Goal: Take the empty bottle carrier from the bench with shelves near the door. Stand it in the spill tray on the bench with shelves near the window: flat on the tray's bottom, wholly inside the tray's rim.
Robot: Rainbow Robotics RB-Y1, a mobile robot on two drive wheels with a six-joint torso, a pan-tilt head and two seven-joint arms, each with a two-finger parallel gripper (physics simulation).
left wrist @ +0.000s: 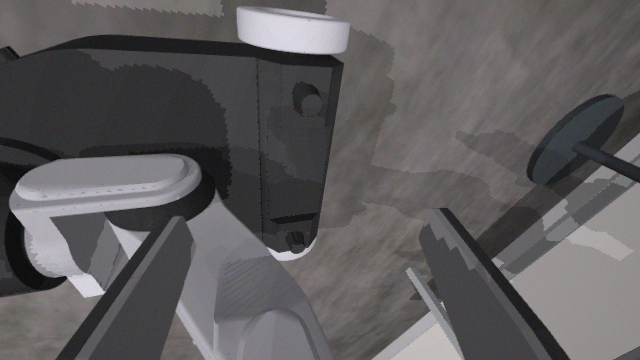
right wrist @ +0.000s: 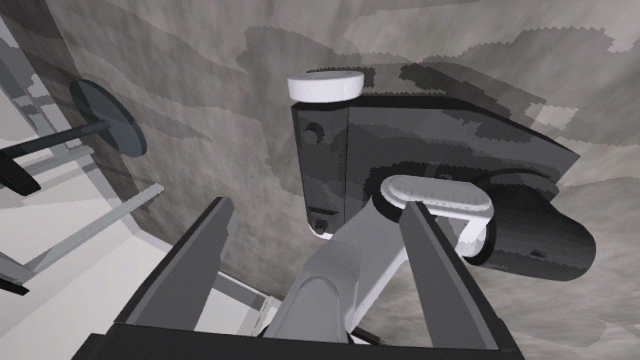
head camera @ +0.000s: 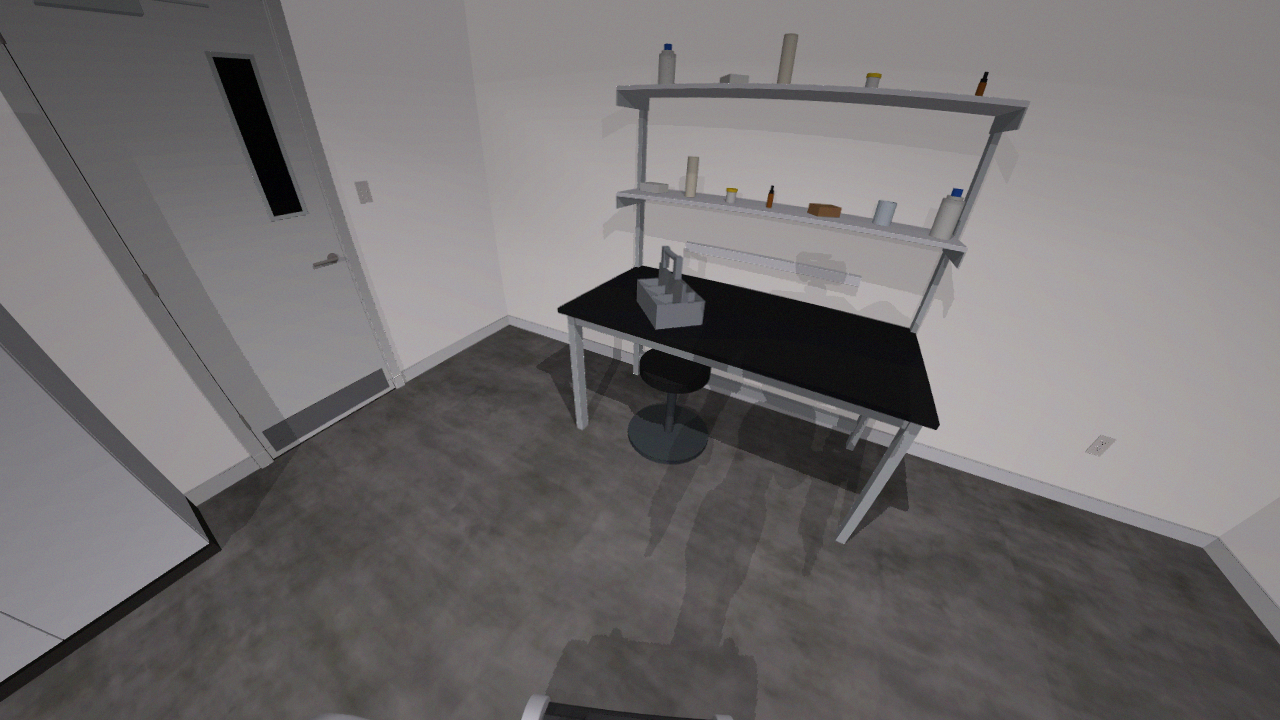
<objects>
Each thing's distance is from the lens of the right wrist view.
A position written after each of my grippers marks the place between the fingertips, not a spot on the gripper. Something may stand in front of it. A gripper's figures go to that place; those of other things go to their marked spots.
my right gripper (right wrist: 316,209): 10 cm
door (right wrist: 222,314): 262 cm
</objects>
